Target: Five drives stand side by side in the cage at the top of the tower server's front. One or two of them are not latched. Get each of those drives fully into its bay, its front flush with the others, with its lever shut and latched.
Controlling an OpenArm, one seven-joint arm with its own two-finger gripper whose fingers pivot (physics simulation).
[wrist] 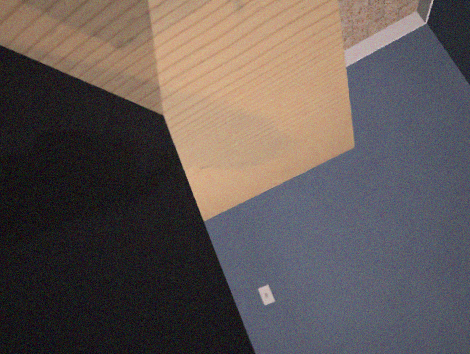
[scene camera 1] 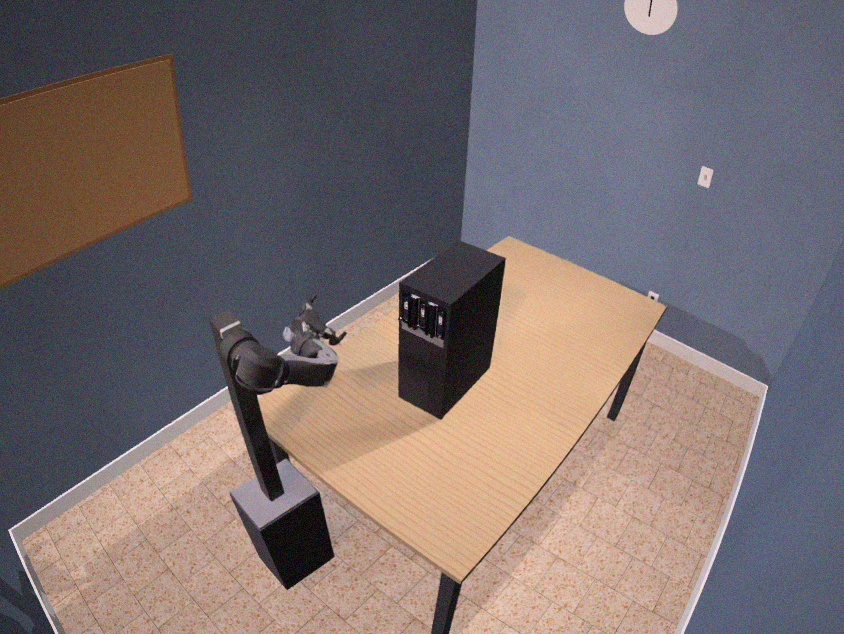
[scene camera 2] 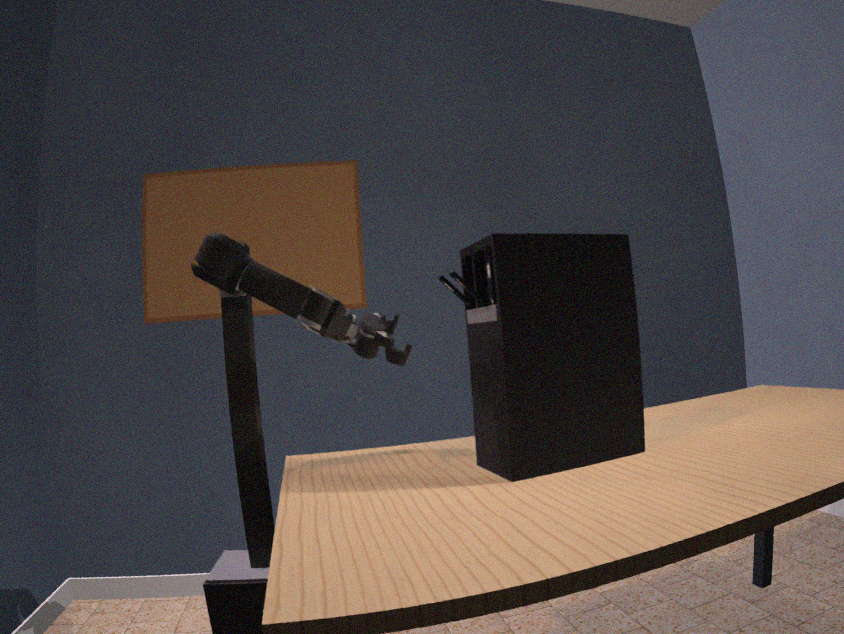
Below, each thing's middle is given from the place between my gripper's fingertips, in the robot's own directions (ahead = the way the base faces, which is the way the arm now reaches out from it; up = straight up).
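Black tower server [scene camera 2: 556,382]: 26 cm right of my hand, 29 cm ahead of it, 5 cm below it. Pedestal [scene camera 1: 293,546]: far behind my hand, a good way to the right of it, far below it. Nearest to my hand of the things named here, going by their middles: the black tower server.
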